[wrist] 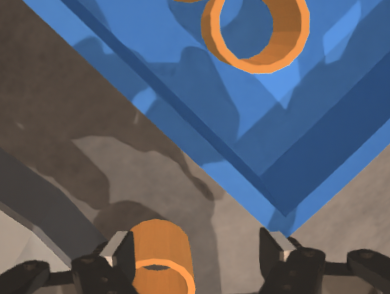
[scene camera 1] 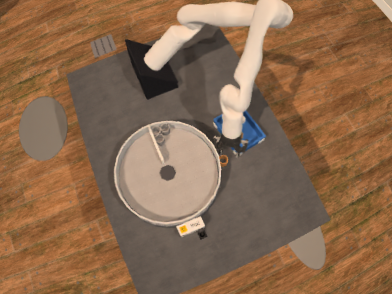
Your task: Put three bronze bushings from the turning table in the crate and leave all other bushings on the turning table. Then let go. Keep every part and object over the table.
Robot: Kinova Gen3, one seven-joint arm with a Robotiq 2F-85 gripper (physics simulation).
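Places are measured from the arm's base along level axes (x ahead, y left, z up), in millimetres.
Pixels of known places: gripper, between the fingertips: (wrist: 196, 250) (scene camera 1: 229, 155); arm's base, origin of its link: (scene camera 1: 152, 63).
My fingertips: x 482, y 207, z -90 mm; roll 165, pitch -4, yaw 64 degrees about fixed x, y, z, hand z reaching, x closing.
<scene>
For each thing: its middle in the pictures, then the offset to it from my fingertips. "spot": a spot on its surface instead.
- orange-bronze bushing, middle of its body: (wrist: 156, 267) (scene camera 1: 223, 160) 11 mm ahead, 29 mm right, 20 mm down
- blue crate, middle of its body: (scene camera 1: 238, 130) 102 mm back, 80 mm left, 14 mm down
- bronze bushing, middle of its body: (wrist: 249, 24) 76 mm back, 68 mm left, 15 mm down
- white control box, a spot on its surface: (scene camera 1: 191, 226) spot: 243 mm ahead, 231 mm right, 20 mm up
- small black part, a spot on its surface: (scene camera 1: 202, 234) spot: 282 mm ahead, 198 mm right, 13 mm down
An orange-bronze bushing (scene camera 1: 227, 160) (wrist: 162, 239) stands on the table between the turning table (scene camera 1: 190, 192) (wrist: 45, 202) and the blue crate (scene camera 1: 257, 124) (wrist: 225, 172). My gripper (scene camera 1: 229, 150) (wrist: 196, 250) is open beside the crate's near corner. In the wrist view its left finger overlaps the bushing's left edge; the right finger is well apart from it. I cannot tell their height difference. Inside the crate lies a bronze bushing (wrist: 296, 30), with part of another bushing (wrist: 189, 0) at the wrist view's top edge. The arm hides much of the crate in the scene view.
Several grey bushings (scene camera 1: 160, 139) stand in the turning table beside its pale divider (scene camera 1: 156, 145). A white control box (scene camera 1: 191, 226) and a small black part (scene camera 1: 202, 234) are at the turning table's lower edge. A black wedge-shaped block (scene camera 1: 157, 82) stands at the table's upper left.
</scene>
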